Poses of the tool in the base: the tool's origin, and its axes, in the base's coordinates. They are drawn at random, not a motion.
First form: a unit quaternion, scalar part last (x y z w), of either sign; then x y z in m.
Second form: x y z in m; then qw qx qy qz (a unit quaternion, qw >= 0). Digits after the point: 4 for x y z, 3 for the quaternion.
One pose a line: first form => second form
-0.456 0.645 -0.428 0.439 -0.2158 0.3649 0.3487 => -0.2158 0.3649 0.3487 0.439 -0.456 0.645 -0.428
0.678 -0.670 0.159 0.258 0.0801 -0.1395 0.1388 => 0.0801 -0.1395 0.1388 0.258 0.678 -0.670 0.159
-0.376 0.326 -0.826 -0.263 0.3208 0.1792 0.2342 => 0.3208 0.1792 0.2342 0.263 0.376 -0.326 0.826
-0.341 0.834 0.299 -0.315 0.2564 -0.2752 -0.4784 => 0.2564 -0.2752 -0.4784 0.315 0.341 -0.834 -0.299
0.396 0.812 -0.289 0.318 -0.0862 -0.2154 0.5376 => -0.0862 -0.2154 0.5376 0.318 0.396 0.812 -0.289
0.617 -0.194 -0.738 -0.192 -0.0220 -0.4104 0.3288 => -0.0220 -0.4104 0.3288 0.192 -0.617 0.194 0.738
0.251 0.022 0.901 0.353 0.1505 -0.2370 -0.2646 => 0.1505 -0.2370 -0.2646 0.353 0.251 0.022 0.901
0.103 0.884 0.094 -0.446 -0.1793 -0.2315 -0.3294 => -0.1793 -0.2315 -0.3294 0.446 -0.103 -0.884 -0.094
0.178 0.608 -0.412 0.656 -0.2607 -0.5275 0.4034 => -0.2607 -0.5275 0.4034 0.656 0.178 0.608 -0.412
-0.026 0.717 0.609 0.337 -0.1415 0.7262 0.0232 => -0.1415 0.7262 0.0232 0.337 -0.026 0.717 0.609
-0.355 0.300 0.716 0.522 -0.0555 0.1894 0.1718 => -0.0555 0.1894 0.1718 0.522 -0.355 0.300 0.716
